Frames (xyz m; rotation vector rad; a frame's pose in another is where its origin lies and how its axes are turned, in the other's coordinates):
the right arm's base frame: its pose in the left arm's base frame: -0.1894 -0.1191 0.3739 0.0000 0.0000 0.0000
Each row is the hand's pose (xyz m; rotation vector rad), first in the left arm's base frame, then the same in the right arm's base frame.
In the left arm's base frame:
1: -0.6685 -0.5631 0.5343 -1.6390 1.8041 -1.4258
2: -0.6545 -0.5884 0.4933 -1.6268 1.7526 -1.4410
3: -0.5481 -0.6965 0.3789 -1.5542 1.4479 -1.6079
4: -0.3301 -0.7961 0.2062 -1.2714 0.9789 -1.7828
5: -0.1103 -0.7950 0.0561 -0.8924 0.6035 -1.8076
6: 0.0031 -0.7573 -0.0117 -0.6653 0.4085 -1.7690
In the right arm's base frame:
1: -0.4791 -0.4440 0.1604 -1.6390 1.8041 -1.4258
2: -0.4651 -0.4693 0.1194 -1.6268 1.7526 -1.4410
3: -0.3587 -0.5774 0.0050 -1.5542 1.4479 -1.6079
4: -0.1407 -0.6770 -0.1677 -1.2714 0.9789 -1.7828
5: 0.0791 -0.6759 -0.3178 -0.8924 0.6035 -1.8076
6: 0.1925 -0.6382 -0.3856 -0.6653 0.4085 -1.7690

